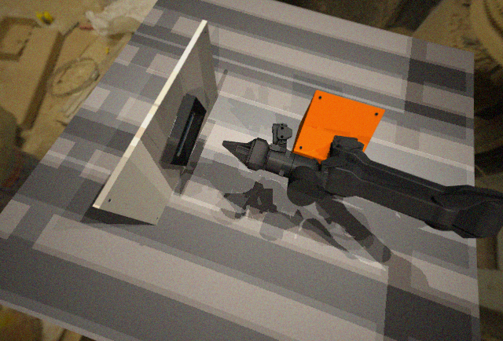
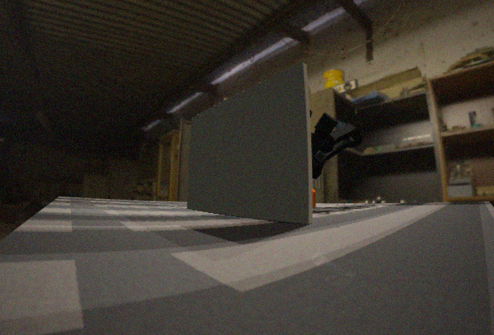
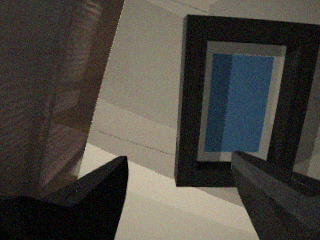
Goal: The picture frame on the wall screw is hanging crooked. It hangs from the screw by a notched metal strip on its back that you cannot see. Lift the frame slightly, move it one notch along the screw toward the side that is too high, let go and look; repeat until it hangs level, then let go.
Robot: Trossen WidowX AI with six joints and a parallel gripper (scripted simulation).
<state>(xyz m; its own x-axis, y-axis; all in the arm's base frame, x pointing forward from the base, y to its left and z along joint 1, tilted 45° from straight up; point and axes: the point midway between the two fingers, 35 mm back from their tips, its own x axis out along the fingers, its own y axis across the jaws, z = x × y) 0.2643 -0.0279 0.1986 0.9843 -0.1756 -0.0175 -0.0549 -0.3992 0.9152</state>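
My gripper tip is now 130 mm short of the picture frame, 70 mm above it and 40 mm to the left of it. From my gripper tip the other things lie so: grey wall panel 140 mm ahead, 80 mm below, 40 mm to the right.
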